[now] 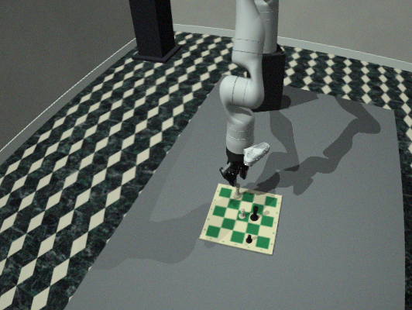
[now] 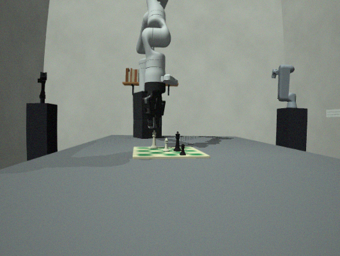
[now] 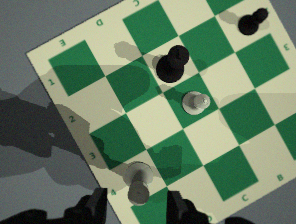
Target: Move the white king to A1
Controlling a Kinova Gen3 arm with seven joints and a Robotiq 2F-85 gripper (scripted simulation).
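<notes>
Right now the white king is 60 mm below my hand. Also, from my hand: small white piece: 70 mm ahead, 40 mm to the left, 70 mm below; tall black piece: 70 mm ahead, 80 mm to the left, 60 mm below; chessboard: 70 mm ahead, 40 mm to the left, 90 mm below.
</notes>
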